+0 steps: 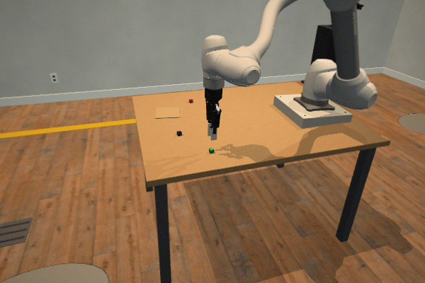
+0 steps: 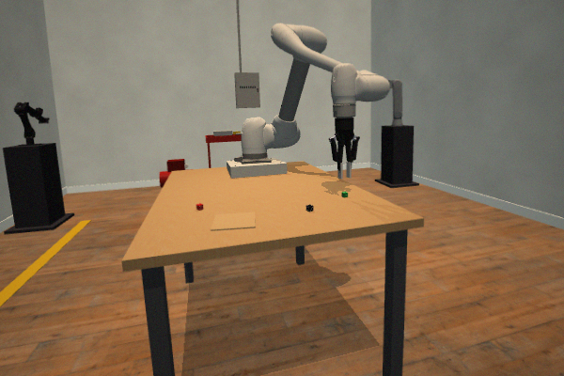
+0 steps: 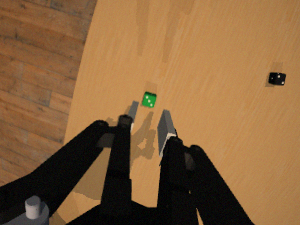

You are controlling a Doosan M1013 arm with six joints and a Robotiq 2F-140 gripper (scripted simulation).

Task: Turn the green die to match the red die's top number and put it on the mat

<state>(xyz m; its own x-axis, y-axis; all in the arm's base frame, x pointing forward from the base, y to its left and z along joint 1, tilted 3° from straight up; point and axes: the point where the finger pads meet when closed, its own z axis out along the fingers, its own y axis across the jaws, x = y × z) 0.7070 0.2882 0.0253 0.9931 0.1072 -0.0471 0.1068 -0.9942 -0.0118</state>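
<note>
Right now my hand is 10 cm above the green die. The rest, counted from my hand: black die (12 cm ahead, 19 cm to the right, 10 cm below); then tan mat (15 cm ahead, 46 cm to the right, 11 cm below); then red die (1 cm behind, 59 cm to the right, 10 cm below).
</note>
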